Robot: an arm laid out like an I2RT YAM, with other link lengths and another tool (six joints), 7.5 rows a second.
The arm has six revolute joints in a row. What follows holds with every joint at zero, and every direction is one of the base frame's. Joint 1 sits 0.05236 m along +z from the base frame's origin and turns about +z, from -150 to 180 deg. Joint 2 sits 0.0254 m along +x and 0.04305 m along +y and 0.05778 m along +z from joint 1 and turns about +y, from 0 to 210 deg. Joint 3 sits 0.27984 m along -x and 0.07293 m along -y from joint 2 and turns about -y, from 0 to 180 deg. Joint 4 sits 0.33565 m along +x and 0.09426 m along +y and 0.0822 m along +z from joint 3 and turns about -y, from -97 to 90 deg. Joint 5 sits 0.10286 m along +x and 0.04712 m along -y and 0.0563 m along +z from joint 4 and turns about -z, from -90 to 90 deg. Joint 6 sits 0.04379 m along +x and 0.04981 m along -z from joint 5 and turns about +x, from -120 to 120 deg. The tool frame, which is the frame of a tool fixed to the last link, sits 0.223 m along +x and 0.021 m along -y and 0.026 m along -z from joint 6; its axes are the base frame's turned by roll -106.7, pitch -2.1 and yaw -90 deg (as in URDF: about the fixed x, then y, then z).
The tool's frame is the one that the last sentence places.
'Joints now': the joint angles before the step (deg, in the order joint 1, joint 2, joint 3, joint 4, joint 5, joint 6). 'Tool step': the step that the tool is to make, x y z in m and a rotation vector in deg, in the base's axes. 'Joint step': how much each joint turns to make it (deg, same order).
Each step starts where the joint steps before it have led.
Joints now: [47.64 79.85 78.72 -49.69 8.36 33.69]
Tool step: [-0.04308 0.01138 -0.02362 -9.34 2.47 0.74]
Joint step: [8.02 6.84 6.47 -9.31 7.28 3.90]
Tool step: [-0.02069 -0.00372 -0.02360 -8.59 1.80 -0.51]
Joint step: [4.04 7.24 5.73 -7.63 4.70 2.97]
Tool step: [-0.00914 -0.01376 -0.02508 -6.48 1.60 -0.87]
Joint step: [1.27 4.57 1.74 -4.20 2.36 1.63]
